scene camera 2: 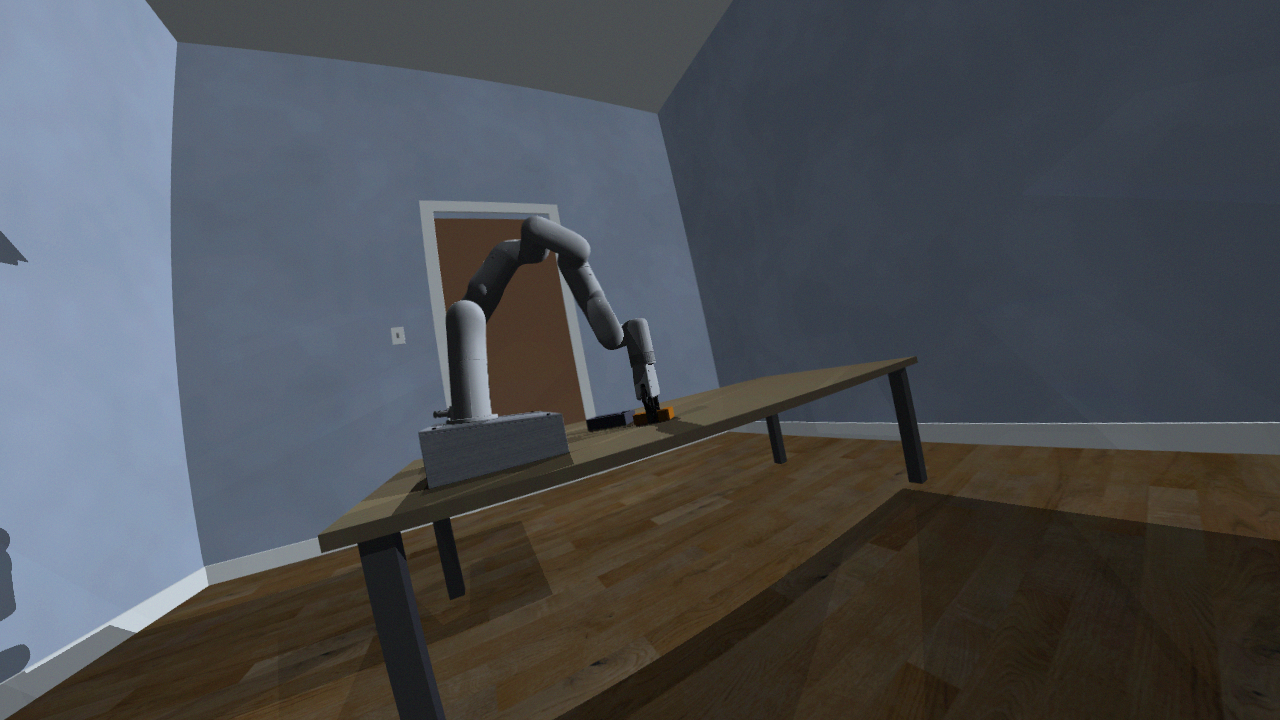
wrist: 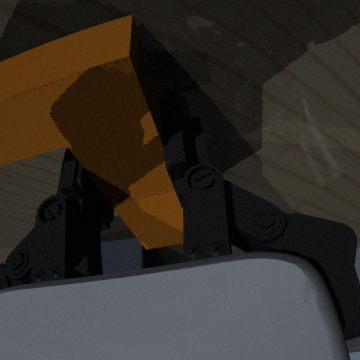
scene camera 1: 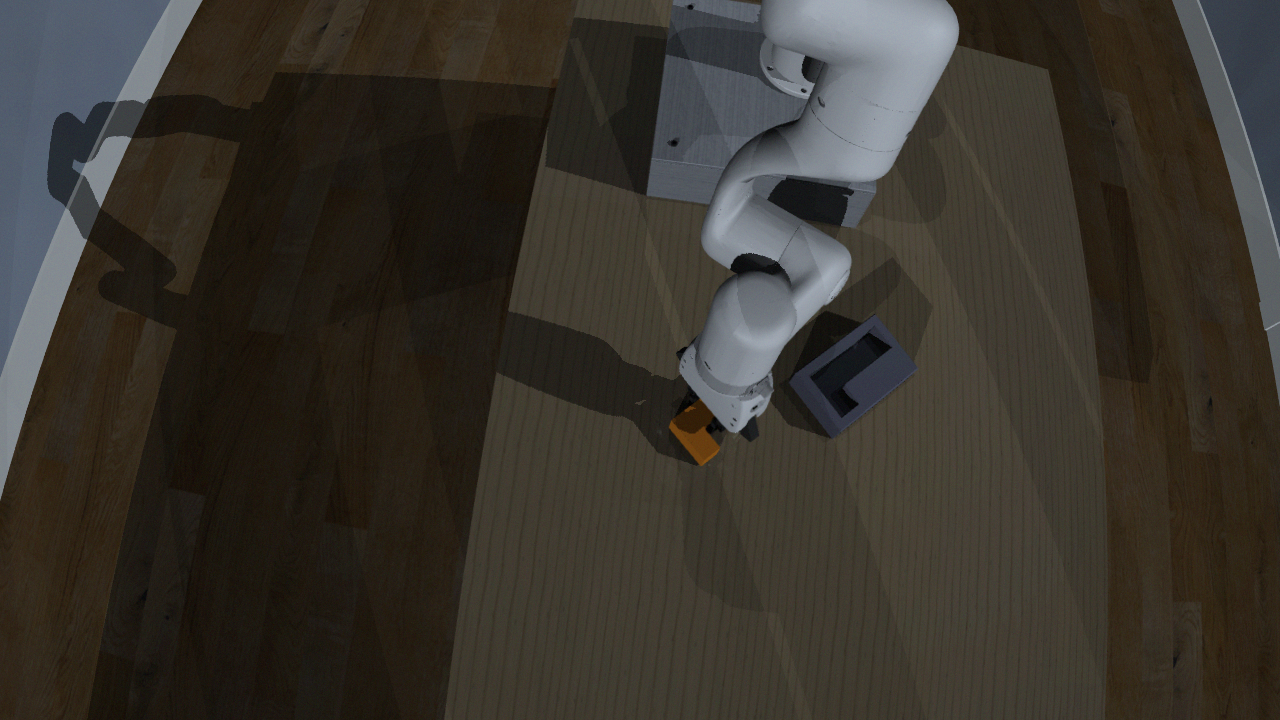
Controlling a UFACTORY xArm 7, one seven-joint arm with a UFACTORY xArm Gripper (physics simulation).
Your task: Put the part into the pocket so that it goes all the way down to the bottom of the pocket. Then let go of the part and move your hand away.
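Places are measured from the arm's base along level axes (x ahead, y left, z up), in millimetres.
Where they show: gripper, between the fingertips: [scene camera 2: 655, 421] [wrist: 134, 126] [scene camera 1: 708, 413]; arm's base, origin of its link: [scene camera 2: 472, 420] [scene camera 1: 803, 63].
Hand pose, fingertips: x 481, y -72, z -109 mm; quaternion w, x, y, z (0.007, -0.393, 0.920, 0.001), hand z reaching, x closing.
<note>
Things, the pixels of their top centre, and the offset from my fingertips. Level surfaces: height alone.
- orange L-shaped part, centre of its top: [wrist: 104, 197] [scene camera 1: 724, 412] [scene camera 2: 652, 410] dy +15, dx +6, dz +32 mm
- dark grey-purple block, centre of its top: [wrist: 117, 307] [scene camera 1: 859, 370] [scene camera 2: 610, 414] dy +176, dx -70, dz +35 mm
- wooden table, height of its surface: dz -1 mm
The orange L-shaped part [scene camera 1: 696, 440] [scene camera 2: 665, 414] [wrist: 95, 95] is between the fingers of my gripper [scene camera 1: 708, 426] [scene camera 2: 650, 410] [wrist: 134, 126], which is shut on one arm of it. The part is low at the table top; I cannot tell whether it touches. The dark grey-purple block [scene camera 1: 886, 376] [scene camera 2: 608, 421] [wrist: 121, 257] lies apart from the part, to its right in scene camera 1. Its L-shaped pocket [scene camera 1: 839, 368] opens upward and has no part in it. In the wrist view a small piece of the block shows between the fingers.
The wooden table [scene camera 1: 581, 582] [scene camera 2: 760, 398] bears the block and the grey robot base box [scene camera 1: 707, 111] [scene camera 2: 492, 452], which stands behind the block at the top of scene camera 1. The white arm reaches from the base over the table, passing close beside the block.
</note>
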